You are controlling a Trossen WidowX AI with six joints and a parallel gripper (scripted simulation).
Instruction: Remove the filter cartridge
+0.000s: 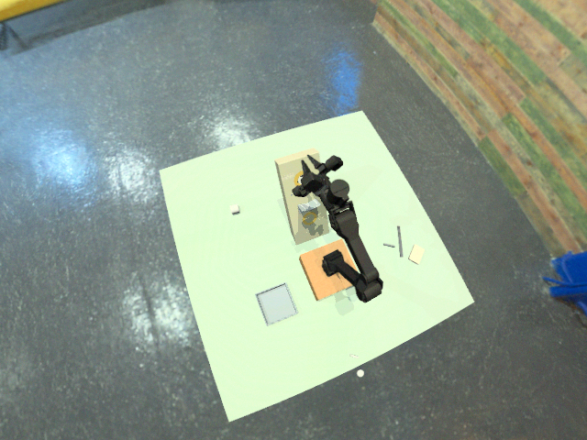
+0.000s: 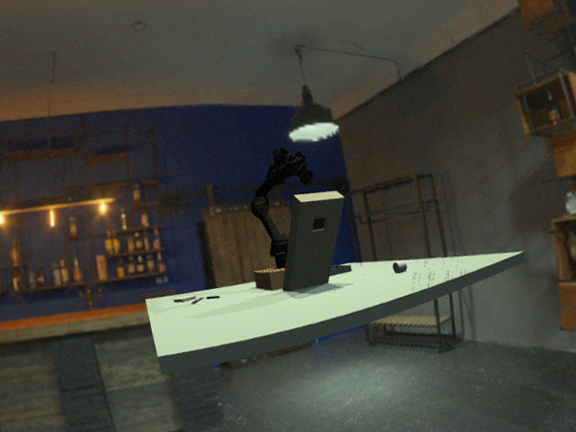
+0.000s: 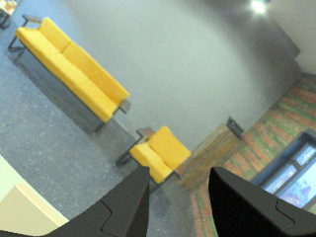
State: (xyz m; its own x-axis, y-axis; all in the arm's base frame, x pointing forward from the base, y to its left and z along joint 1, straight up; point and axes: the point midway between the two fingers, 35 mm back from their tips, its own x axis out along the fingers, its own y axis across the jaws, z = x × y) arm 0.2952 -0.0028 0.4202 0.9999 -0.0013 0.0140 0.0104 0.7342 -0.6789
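Now: gripper tip 50 mm short of the round filter cartridge, 30 mm to the left of it and 240 mm above it. From my gripper tip the other things lie so: small tan plate 480 mm behind, 450 mm to the right, 500 mm below; small white cylinder 160 mm ahead, 270 mm to the left, 480 mm below; grey tray 350 mm behind, 290 mm to the left, 490 mm below.
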